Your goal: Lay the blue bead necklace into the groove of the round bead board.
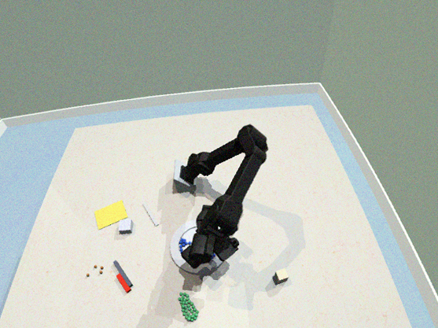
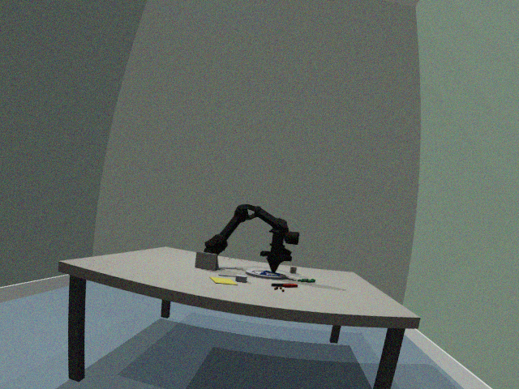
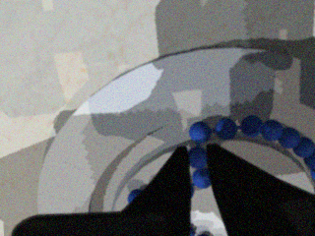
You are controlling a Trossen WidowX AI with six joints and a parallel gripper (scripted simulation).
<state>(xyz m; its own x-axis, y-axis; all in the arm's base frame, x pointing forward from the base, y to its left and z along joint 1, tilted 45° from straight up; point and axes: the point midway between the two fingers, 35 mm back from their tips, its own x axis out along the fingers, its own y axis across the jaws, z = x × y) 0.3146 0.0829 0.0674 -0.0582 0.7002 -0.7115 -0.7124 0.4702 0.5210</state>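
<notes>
My gripper tip is 40 mm to the left of the round bead board, 30 mm past it and 10 mm above it. The rest, counted from my gripper tip: grey tool (290 mm to the right, 90 mm ahead, 10 mm below); cream cube (210 mm to the left, 90 mm ahead); stick (240 mm to the right, 160 mm behind, 10 mm below).
</notes>
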